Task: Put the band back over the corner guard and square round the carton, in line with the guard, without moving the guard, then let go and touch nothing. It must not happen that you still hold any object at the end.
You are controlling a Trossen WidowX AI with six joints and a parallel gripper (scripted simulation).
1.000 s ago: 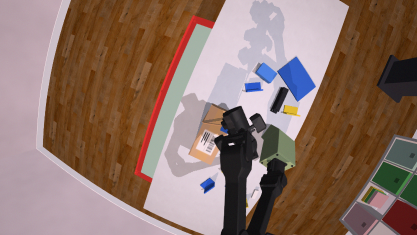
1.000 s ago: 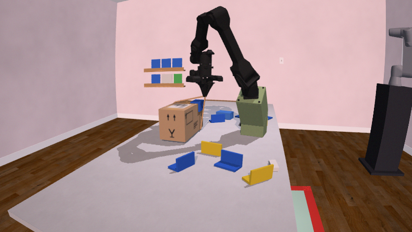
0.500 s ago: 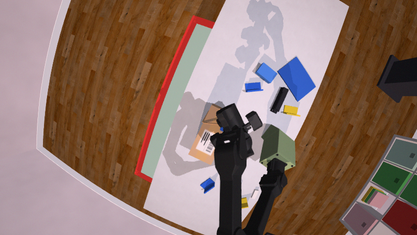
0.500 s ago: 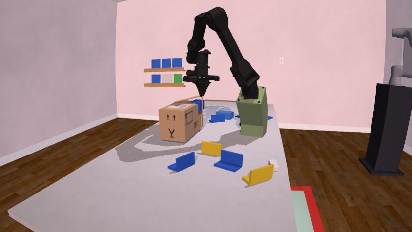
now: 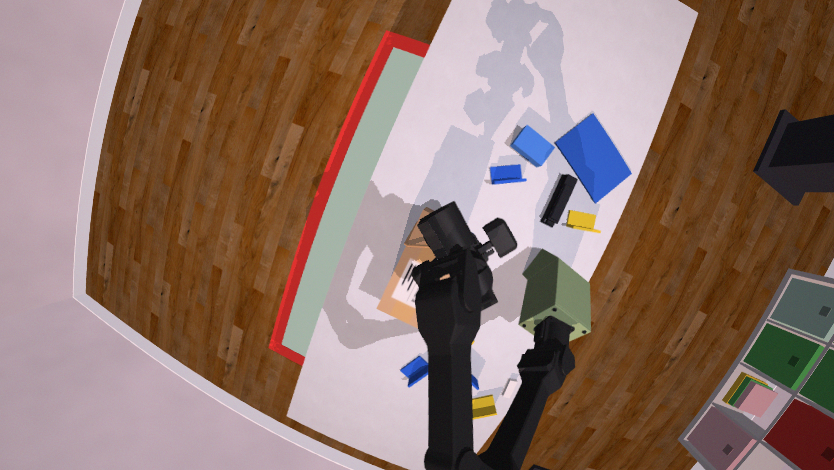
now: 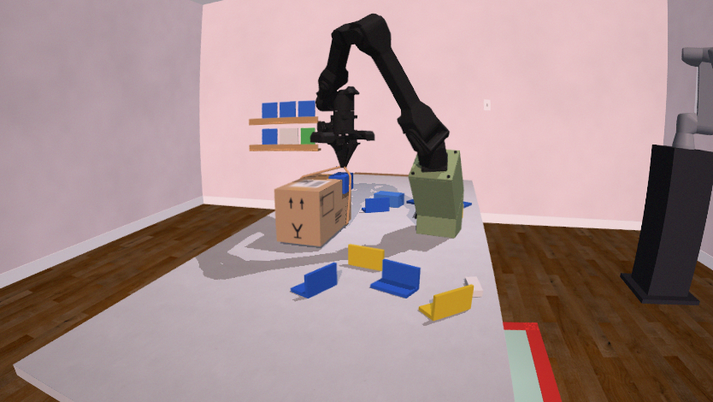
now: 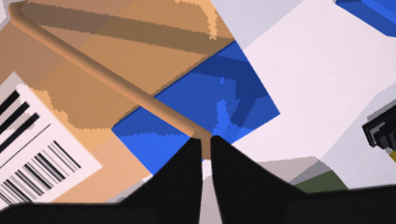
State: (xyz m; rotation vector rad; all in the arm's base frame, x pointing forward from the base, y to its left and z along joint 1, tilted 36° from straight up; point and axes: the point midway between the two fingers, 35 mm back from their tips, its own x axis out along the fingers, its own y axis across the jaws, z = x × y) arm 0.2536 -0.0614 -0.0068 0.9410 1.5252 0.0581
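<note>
Now: the brown carton 50 mm ahead of my hand, 90 mm to the left of it and 120 mm below it. Round my hand: black bar 190 mm behind, 210 mm to the right, 180 mm below; then blue board 240 mm behind, 360 mm to the right, 200 mm below.
</note>
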